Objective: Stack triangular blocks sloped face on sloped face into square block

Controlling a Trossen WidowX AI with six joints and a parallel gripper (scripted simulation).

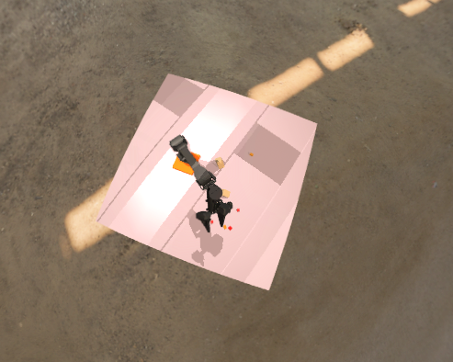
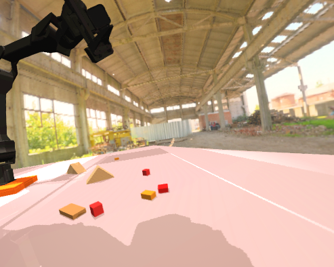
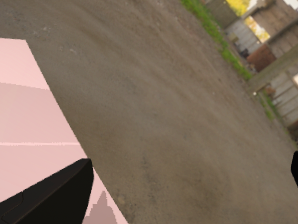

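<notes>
Right now the triangular block is 35 cm below my gripper tip, 22 cm to the left of it and 5 cm behind it. Also, from my gripper tip: brown flat tile 37 cm below, 8 cm behind, 4 cm to the left.
</notes>
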